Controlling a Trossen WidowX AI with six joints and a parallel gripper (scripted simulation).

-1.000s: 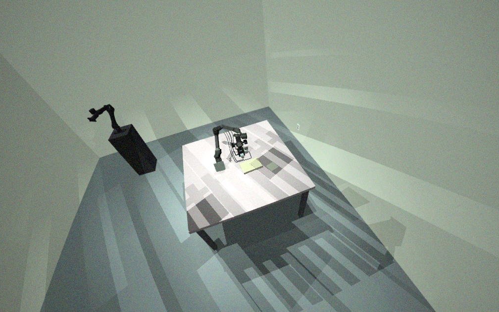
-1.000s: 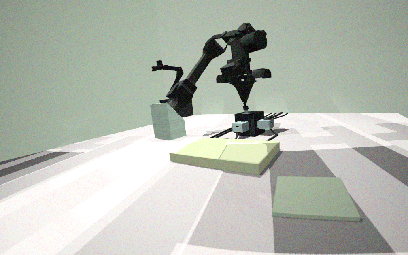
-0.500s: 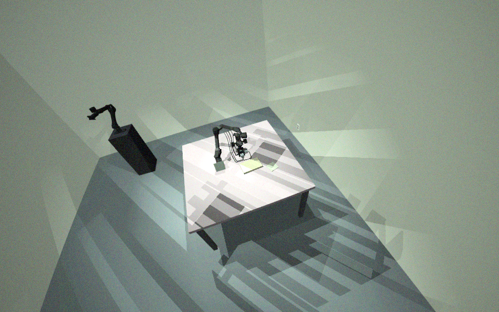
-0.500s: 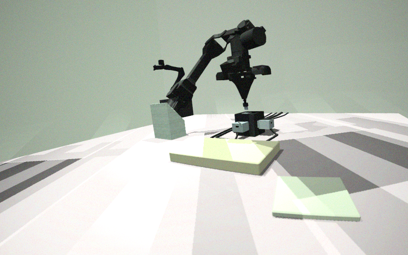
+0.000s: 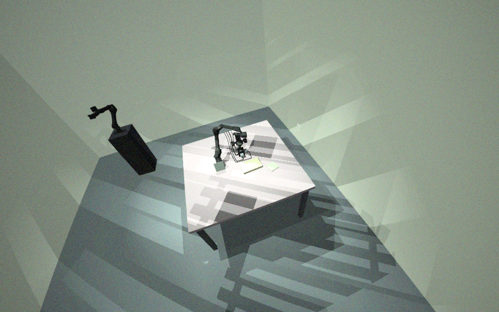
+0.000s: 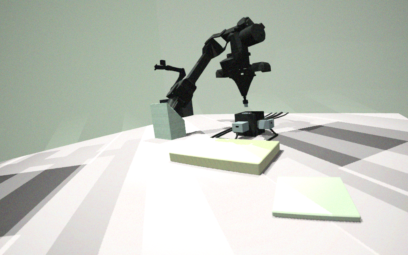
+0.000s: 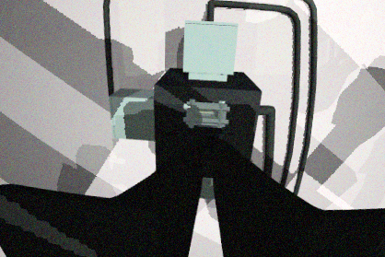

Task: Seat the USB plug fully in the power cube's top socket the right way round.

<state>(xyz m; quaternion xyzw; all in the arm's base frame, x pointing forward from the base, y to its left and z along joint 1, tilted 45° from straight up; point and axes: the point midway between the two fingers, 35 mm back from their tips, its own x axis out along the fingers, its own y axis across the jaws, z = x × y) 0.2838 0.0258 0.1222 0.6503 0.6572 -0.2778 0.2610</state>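
The USB plug is 20 mm below my gripper tip. Also, from my gripper tip: yellow-green slab: 60 mm ahead, 210 mm to the right, 120 mm below; thin green slab: 290 mm ahead, 310 mm to the right, 130 mm below; metal-rimmed socket: 10 mm to the left, 70 mm below.
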